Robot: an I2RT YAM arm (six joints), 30 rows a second.
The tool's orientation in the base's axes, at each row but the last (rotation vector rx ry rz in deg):
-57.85, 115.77, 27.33
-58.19, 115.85, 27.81
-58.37, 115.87, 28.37
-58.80, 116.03, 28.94
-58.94, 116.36, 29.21
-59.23, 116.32, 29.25
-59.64, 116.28, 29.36
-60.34, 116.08, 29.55
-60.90, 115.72, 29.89
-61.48, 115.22, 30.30
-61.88, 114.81, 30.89
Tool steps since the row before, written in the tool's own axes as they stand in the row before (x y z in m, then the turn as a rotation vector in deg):
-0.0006, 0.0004, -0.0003, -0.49, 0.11, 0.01
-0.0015, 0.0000, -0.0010, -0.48, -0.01, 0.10
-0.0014, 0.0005, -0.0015, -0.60, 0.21, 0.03
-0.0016, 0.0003, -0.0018, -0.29, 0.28, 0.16
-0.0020, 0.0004, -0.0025, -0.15, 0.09, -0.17
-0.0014, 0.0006, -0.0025, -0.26, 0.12, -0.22
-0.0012, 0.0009, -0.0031, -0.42, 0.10, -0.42
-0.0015, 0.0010, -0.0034, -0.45, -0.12, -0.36
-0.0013, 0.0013, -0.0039, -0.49, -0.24, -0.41
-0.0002, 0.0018, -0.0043, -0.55, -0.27, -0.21
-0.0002, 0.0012, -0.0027, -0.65, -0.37, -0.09
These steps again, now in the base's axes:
-0.0003, 0.0003, 0.0007, 0.09, 0.31, 0.38
0.0000, 0.0001, 0.0018, 0.23, 0.29, 0.32
-0.0006, 0.0000, 0.0020, 0.06, 0.44, 0.46
-0.0005, -0.0002, 0.0024, -0.05, 0.41, 0.13
-0.0008, -0.0004, 0.0031, -0.10, 0.02, 0.22
-0.0011, -0.0006, 0.0026, -0.11, 0.06, 0.34
-0.0017, -0.0009, 0.0028, -0.12, 0.00, 0.59
-0.0018, -0.0009, 0.0033, 0.09, -0.08, 0.58
-0.0024, -0.0012, 0.0034, 0.18, -0.16, 0.64
-0.0033, -0.0017, 0.0028, 0.32, -0.01, 0.56
-0.0021, -0.0010, 0.0018, 0.49, 0.07, 0.57

